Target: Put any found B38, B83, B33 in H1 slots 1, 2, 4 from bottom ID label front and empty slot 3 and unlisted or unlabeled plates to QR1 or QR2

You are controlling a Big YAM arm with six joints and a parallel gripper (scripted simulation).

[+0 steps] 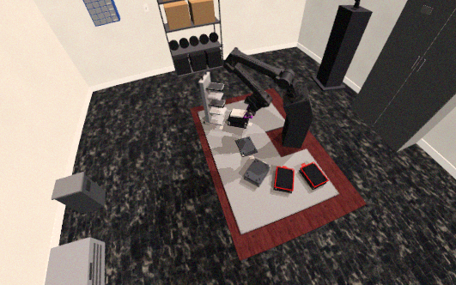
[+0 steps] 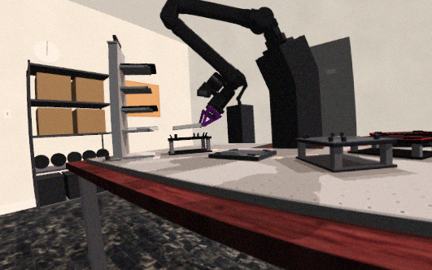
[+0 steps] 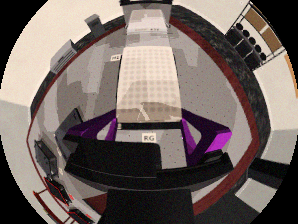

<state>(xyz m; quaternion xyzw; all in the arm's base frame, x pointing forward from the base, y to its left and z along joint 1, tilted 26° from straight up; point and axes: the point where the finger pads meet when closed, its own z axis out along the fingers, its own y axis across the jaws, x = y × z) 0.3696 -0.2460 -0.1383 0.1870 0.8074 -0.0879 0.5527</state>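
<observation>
My gripper is now 5 cm short of the white plate and 2 cm to the left of it. The rest, counted from my hand: dark plate (21 cm ahead, 10 cm to the right, 23 cm above).
</observation>
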